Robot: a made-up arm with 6 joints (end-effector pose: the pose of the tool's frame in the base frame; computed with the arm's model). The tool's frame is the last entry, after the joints.
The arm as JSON. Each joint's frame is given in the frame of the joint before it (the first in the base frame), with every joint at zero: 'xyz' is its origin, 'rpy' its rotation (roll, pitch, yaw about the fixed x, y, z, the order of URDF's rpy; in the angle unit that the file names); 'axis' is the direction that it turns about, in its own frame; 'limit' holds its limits. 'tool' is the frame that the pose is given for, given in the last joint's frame.
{
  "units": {
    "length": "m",
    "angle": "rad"
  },
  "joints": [
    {
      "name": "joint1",
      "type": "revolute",
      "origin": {
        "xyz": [
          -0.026,
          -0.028,
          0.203
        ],
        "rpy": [
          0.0,
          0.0,
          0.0
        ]
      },
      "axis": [
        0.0,
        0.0,
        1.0
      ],
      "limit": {
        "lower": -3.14,
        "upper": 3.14
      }
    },
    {
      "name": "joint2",
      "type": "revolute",
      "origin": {
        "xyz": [
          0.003,
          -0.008,
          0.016
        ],
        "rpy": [
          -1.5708,
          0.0,
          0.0
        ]
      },
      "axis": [
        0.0,
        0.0,
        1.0
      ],
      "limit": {
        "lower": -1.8,
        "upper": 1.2
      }
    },
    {
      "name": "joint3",
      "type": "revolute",
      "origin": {
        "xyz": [
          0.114,
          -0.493,
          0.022
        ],
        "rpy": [
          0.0,
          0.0,
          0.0
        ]
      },
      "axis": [
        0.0,
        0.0,
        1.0
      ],
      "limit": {
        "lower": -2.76,
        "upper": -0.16
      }
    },
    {
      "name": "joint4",
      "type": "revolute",
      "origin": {
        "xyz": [
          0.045,
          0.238,
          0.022
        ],
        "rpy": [
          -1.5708,
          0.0,
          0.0
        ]
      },
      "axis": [
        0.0,
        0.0,
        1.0
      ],
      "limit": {
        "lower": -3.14,
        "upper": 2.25
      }
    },
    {
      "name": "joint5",
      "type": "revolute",
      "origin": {
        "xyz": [
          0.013,
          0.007,
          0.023
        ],
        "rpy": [
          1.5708,
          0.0,
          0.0
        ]
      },
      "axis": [
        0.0,
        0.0,
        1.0
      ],
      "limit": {
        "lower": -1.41,
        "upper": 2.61
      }
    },
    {
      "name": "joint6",
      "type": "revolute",
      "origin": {
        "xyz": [
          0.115,
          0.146,
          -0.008
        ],
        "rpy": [
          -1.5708,
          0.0,
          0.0
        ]
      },
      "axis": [
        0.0,
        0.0,
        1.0
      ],
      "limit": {
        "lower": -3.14,
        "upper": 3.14
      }
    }
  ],
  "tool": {
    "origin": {
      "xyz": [
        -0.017,
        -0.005,
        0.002
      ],
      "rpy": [
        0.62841,
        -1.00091,
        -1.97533
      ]
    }
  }
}
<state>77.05 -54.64 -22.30 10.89 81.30 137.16</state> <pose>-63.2 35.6 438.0 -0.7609 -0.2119 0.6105 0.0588</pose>
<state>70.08 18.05 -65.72 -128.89 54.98 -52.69</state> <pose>182.0 583.5 435.3 -0.6911 -0.1525 -0.0964 0.6998</pose>
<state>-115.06 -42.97 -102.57 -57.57 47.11 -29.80</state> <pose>-7.0 9.5 1040.6 0.1849 -0.3239 -0.9100 0.1813</pose>
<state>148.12 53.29 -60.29 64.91 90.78 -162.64</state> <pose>-511.2 97.9 32.2 0.7386 -0.4222 -0.3317 0.4077</pose>
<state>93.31 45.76 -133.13 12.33 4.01 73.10</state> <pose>-89.2 829.1 622.1 -0.5544 -0.8079 -0.0680 0.1877</pose>
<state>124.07 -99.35 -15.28 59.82 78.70 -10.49</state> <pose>-51.8 -216.7 390.9 0.3401 -0.9181 -0.2028 0.0181</pose>
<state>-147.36 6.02 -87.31 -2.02 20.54 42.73</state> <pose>-523.8 -392.4 735.2 -0.5390 0.8057 0.2455 0.0043</pose>
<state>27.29 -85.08 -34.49 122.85 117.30 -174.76</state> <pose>-356.7 24.1 635.6 -0.1288 -0.1548 0.8912 0.4064</pose>
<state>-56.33 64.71 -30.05 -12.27 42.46 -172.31</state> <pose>145.8 -256.4 -84.6 -0.0022 0.8289 0.5062 0.2381</pose>
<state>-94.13 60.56 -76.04 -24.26 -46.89 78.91</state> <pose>38.3 -815.7 155.7 -0.8939 0.4475 0.0207 0.0150</pose>
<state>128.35 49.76 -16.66 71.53 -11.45 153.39</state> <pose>-121.5 303.9 84.1 -0.9570 0.0260 0.2809 0.0671</pose>
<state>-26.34 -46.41 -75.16 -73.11 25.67 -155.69</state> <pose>68.9 25.6 953.1 -0.7112 0.2285 -0.6080 0.2689</pose>
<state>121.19 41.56 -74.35 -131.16 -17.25 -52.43</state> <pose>-473.3 386.6 179.3 -0.6726 -0.3445 0.6415 0.1320</pose>
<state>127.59 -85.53 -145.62 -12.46 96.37 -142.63</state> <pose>425.8 -574.6 675.3 0.0716 -0.2024 0.6097 0.7630</pose>
